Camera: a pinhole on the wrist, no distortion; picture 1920 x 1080 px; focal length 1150.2 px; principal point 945.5 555.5 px. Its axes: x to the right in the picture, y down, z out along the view. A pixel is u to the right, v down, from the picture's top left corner.
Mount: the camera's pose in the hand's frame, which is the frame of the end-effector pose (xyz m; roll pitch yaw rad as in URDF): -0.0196 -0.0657 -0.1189 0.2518 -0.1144 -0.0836
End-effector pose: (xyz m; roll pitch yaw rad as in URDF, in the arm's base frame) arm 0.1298 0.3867 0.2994 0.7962 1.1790 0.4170
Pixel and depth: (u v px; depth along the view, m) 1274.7 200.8 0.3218
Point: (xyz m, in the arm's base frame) 0.2148 0.0979 0.2570
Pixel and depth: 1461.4 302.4 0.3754
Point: 0.2948 0.0806 0.2092
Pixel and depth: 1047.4 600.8 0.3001
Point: 0.2323 0.1966 0.3409
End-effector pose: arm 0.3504 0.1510 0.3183 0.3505 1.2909 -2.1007
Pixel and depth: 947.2 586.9 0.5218
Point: -0.0423 0.0717 0.4849
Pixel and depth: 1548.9 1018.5 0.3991
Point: 0.0681 -0.0648 0.2632
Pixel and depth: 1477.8 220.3 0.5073
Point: -0.1643 0.1658 0.2452
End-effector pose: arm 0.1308 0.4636 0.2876 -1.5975 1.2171 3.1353
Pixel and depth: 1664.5 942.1 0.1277
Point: 0.0582 0.4387 0.2664
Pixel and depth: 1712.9 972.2 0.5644
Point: 0.0081 -0.0541 0.0225
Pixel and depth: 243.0 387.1 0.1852
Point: 0.0671 0.4210 0.4787
